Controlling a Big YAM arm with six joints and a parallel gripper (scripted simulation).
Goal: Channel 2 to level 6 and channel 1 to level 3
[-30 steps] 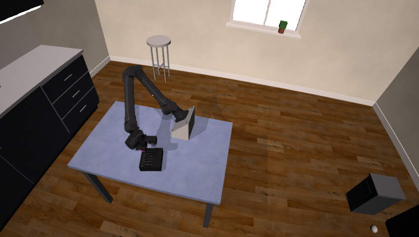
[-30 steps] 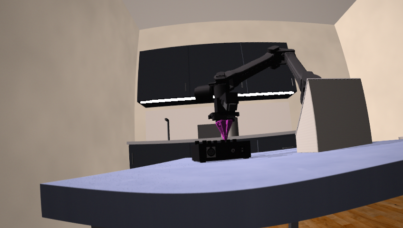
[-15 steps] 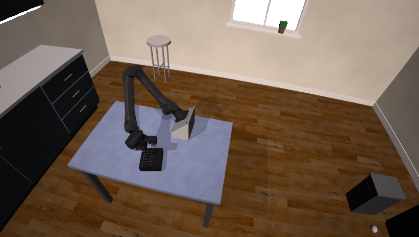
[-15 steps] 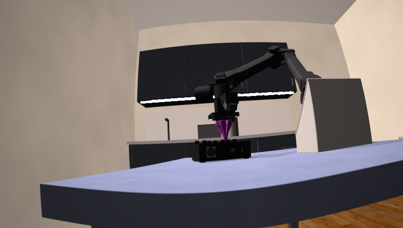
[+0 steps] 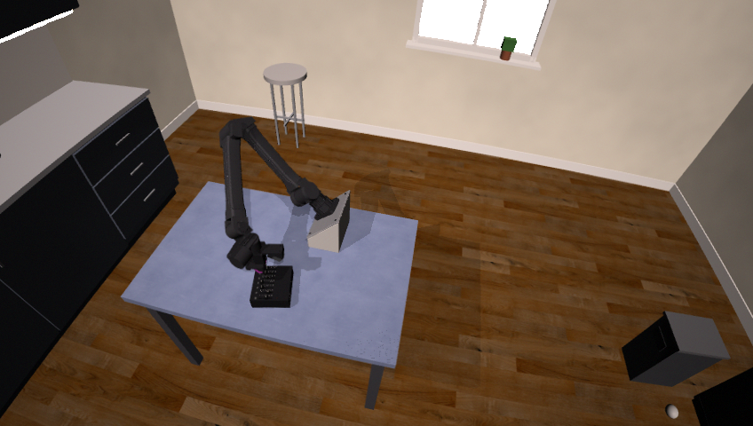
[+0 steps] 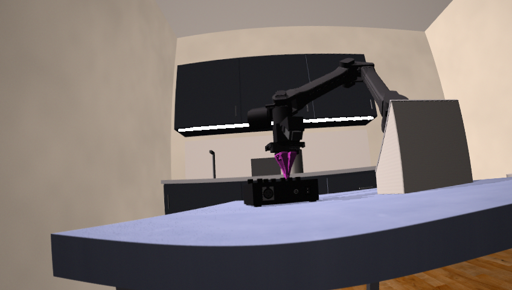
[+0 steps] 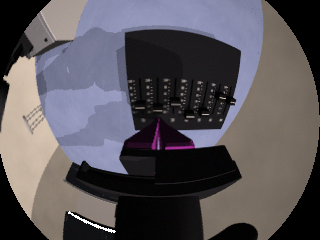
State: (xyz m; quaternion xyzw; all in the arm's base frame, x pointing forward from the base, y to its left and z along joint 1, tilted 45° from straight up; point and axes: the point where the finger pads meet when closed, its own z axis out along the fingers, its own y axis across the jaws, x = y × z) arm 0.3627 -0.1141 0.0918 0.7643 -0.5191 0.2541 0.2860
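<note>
My hand is 30 mm past the fader, 10 mm to the right of it and 10 mm above it.
</note>
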